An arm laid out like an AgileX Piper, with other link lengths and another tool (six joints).
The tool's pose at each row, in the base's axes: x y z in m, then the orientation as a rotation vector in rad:
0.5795 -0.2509 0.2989 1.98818 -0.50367 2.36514
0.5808 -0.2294 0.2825 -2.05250 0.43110 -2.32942
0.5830 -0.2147 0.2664 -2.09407 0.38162 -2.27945
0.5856 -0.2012 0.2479 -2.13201 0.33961 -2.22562
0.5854 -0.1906 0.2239 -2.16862 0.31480 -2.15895
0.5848 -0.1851 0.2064 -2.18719 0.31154 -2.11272
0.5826 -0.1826 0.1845 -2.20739 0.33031 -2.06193
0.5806 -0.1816 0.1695 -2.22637 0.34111 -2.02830
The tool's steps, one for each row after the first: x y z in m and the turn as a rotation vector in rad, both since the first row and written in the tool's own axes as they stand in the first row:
-0.0202 -0.0168 -0.0065 0.04308 -0.04815 -0.02242
-0.0390 -0.0274 -0.0103 0.07224 -0.09127 -0.03534
-0.0600 -0.0364 -0.0138 0.09914 -0.13517 -0.04334
-0.0851 -0.0407 -0.0200 0.12070 -0.18571 -0.03977
-0.1028 -0.0417 -0.0245 0.13037 -0.21841 -0.02916
-0.1240 -0.0384 -0.0303 0.12782 -0.25405 -0.01035
-0.1382 -0.0354 -0.0346 0.12397 -0.27960 -0.00241

